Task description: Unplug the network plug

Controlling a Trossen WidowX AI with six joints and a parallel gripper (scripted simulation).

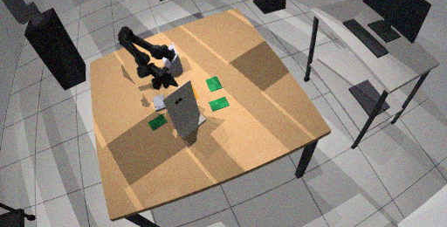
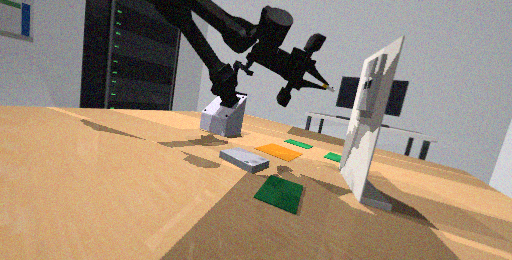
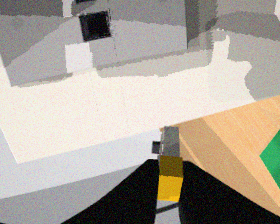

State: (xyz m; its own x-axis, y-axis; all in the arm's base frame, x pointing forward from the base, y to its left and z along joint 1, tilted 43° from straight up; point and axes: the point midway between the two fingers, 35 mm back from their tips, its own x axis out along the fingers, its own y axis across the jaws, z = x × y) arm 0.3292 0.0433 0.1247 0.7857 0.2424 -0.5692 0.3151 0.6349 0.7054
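The orange marked square lies 11 cm behind my gripper tip, 3 cm to the left of it and 22 cm below it. From my gripper tip the other things lie so: flat grey block: 12 cm behind, 14 cm to the right, 21 cm below; grey upright panel: 10 cm ahead, 2 cm to the right, 8 cm below; network plug: 1 cm ahead.
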